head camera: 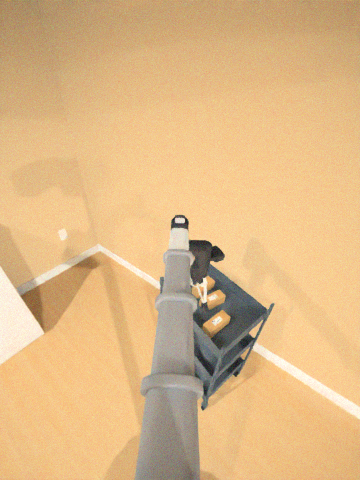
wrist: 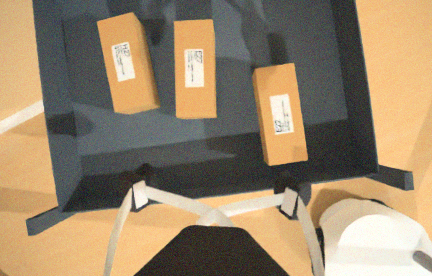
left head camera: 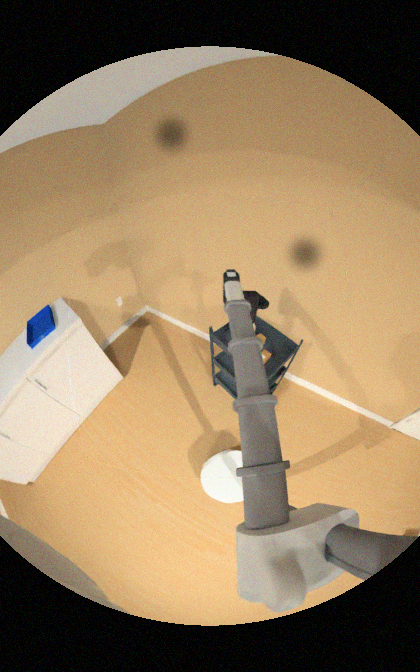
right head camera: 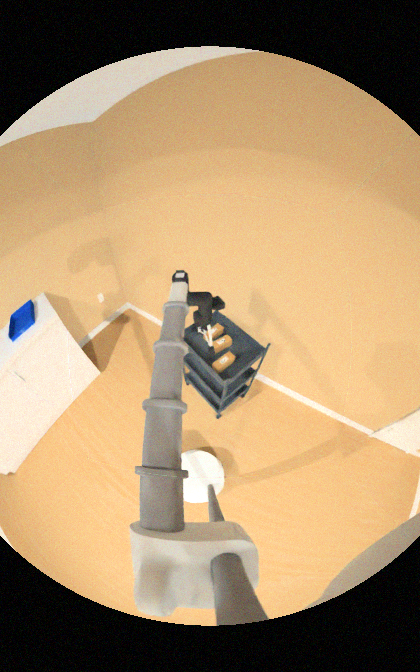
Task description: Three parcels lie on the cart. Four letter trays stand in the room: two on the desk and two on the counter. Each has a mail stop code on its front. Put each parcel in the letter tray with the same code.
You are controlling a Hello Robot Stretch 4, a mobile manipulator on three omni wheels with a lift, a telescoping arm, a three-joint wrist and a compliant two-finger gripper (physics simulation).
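Frame: origin at the robot's base, x ahead, y left, z up, level; metres.
Seen in the pictures: gripper, fingertip midpoint: [head camera: 196, 299] [wrist: 214, 182].
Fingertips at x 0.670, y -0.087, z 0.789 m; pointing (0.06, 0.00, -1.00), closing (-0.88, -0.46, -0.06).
Observation:
Offsets run from my fingertips to a thing's top centre.
Three brown parcels lie apart on the top shelf of the dark cart [head camera: 242, 305] [left head camera: 284, 345] [right head camera: 245, 346] [wrist: 362, 100]. In the wrist view they are the left parcel @[dy -0.057, dx +0.187, dz -0.102 m] [wrist: 131, 65], the middle parcel @[dy -0.098, dx +0.097, dz -0.102 m] [wrist: 195, 70] and the right parcel @[dy -0.104, dx -0.035, dz -0.102 m] [wrist: 281, 115], which lies nearer the shelf's lower edge. Their white labels face up; the codes are blurred. My gripper [right head camera: 205, 339] [wrist: 214, 182] is open and empty, its fingertips over the shelf's lower edge in the wrist view, below the parcels. A blue letter tray [left head camera: 41, 327] [right head camera: 22, 320] stands at the left; its code is not readable.
The blue tray stands on a white cabinet [head camera: 12, 320] [left head camera: 65, 385] [right head camera: 40, 400]. My round white base [left head camera: 220, 477] [right head camera: 202, 475] [wrist: 370, 240] stands on the floor near the cart. A wall is behind the cart. A white furniture edge [left head camera: 411, 425] [right head camera: 402, 432] shows at the far right.

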